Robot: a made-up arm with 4 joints.
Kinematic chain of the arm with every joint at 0, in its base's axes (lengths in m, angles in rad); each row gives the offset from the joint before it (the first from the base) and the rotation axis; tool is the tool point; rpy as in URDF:
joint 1: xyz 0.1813 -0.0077 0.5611 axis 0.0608 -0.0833 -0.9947
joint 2: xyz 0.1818 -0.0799 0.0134 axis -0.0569 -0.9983 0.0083
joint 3: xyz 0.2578 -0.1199 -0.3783 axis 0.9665 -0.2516 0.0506
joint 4: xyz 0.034 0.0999 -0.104 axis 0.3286 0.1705 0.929
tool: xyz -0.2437 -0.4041 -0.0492 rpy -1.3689 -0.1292 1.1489
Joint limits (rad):
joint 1: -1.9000..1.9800
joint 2: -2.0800..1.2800
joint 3: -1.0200..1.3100
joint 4: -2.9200..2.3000
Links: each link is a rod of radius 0.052 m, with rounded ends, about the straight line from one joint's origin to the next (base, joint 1, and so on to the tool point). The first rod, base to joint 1, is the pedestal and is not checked.
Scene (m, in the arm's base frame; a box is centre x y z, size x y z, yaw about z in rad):
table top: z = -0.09
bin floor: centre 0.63 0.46 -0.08 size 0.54 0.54 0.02 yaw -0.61
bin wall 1: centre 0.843 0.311 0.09 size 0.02 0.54 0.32 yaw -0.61
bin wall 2: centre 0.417 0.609 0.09 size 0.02 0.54 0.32 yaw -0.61
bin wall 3: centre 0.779 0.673 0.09 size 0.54 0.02 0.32 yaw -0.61
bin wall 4: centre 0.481 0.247 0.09 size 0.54 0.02 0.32 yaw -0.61
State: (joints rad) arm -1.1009 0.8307 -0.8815 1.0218
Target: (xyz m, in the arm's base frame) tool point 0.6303 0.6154 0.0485
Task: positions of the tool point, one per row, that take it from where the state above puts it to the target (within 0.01 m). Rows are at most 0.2 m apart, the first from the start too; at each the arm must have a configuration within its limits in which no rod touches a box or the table.
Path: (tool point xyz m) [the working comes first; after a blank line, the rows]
Joints at the target: -1.1820 1.1461 -1.0200 -1.8601
Straight joint move there: touches bin wall 4.

1: 0.9869 0.4143 0.5801
2: 0.8829 0.4820 0.5563
3: 0.7677 0.5488 0.5080
4: 0.6303 0.6154 0.4479
5: 0.6137 0.4992 0.3735
6: 0.5670 0.4261 0.3004
7: 0.5138 0.4032 0.2303
8: 0.4782 0.4270 0.1660
9: 0.4796 0.4842 0.1113
10: 0.5298 0.5547 0.0706
11: 0.6303 0.6154 0.0485

